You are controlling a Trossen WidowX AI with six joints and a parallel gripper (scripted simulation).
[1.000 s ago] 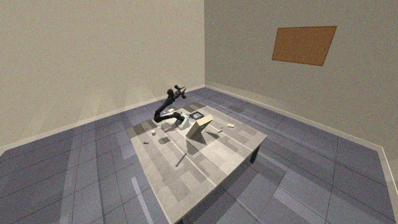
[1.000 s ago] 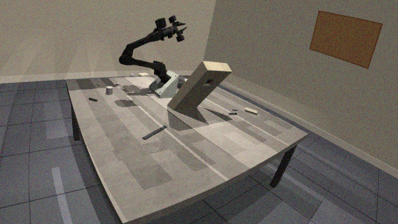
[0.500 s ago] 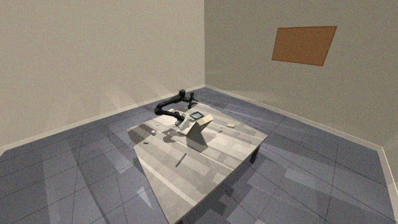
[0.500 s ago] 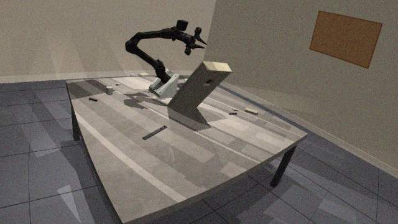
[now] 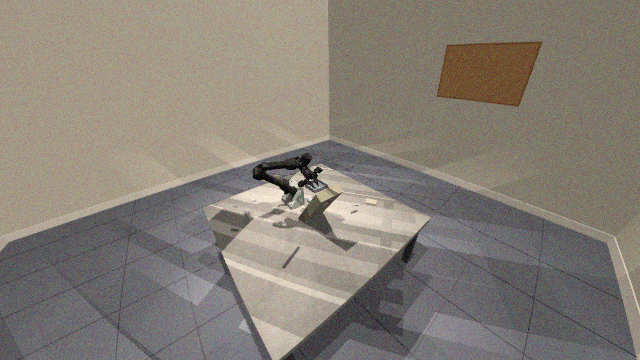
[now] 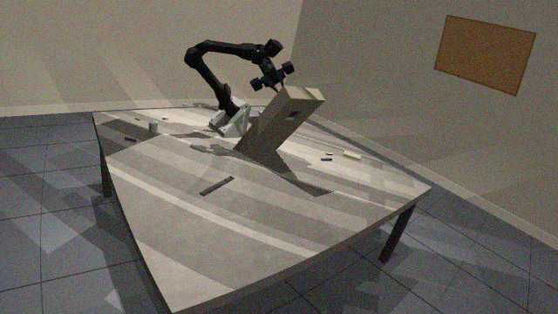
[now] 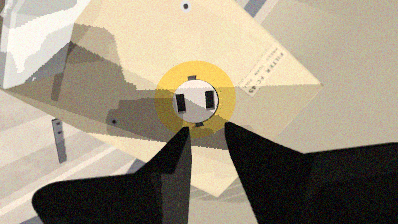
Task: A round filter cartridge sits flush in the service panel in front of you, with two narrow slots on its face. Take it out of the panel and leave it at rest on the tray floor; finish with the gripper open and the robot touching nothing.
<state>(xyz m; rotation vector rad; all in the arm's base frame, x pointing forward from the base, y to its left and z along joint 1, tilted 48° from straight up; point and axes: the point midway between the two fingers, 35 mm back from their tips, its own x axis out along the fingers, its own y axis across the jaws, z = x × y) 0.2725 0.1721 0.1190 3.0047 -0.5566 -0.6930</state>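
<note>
Right now my gripper tip is 6 cm short of the round filter cartridge and 5 cm above it. The rest, counted from my gripper tip: dark tray (40 cm behind, 28 cm below, 25 cm to the left); tan service panel (12 cm below, 2 cm ahead).
</note>
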